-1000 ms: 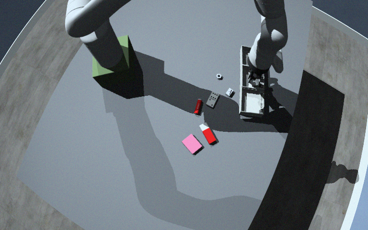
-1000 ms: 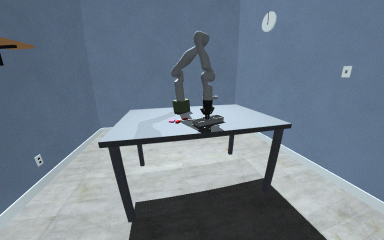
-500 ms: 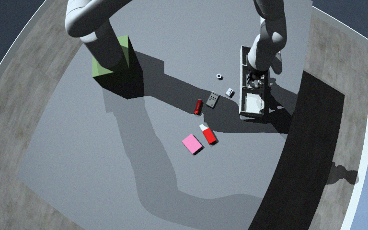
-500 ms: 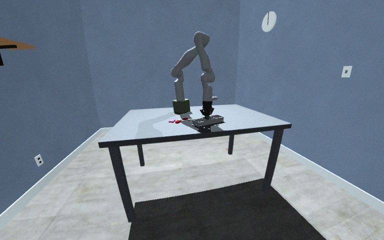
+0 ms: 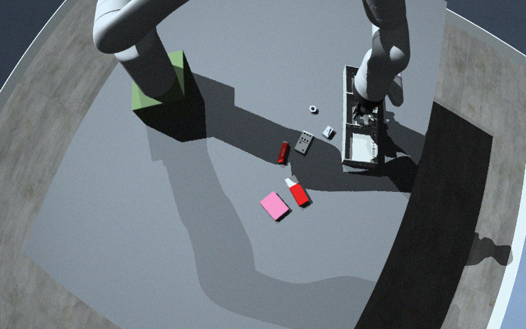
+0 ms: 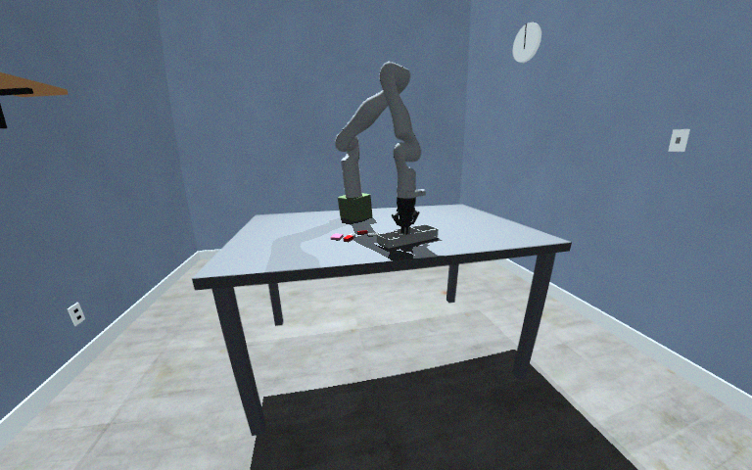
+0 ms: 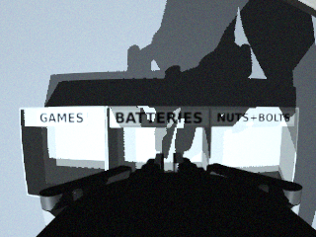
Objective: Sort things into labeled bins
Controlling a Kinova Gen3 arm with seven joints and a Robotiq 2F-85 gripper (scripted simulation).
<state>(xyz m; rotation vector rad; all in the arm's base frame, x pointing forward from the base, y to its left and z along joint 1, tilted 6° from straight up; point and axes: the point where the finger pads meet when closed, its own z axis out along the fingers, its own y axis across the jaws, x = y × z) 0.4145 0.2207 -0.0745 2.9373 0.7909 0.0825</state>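
My hand is 1 cm to the right of the bin row and 2 cm above it. Round my hand: white domino (7 cm behind, 13 cm to the right, 3 cm below); red battery (10 cm behind, 18 cm to the right, 3 cm below); nut (10 cm behind, 5 cm to the right, 3 cm below).
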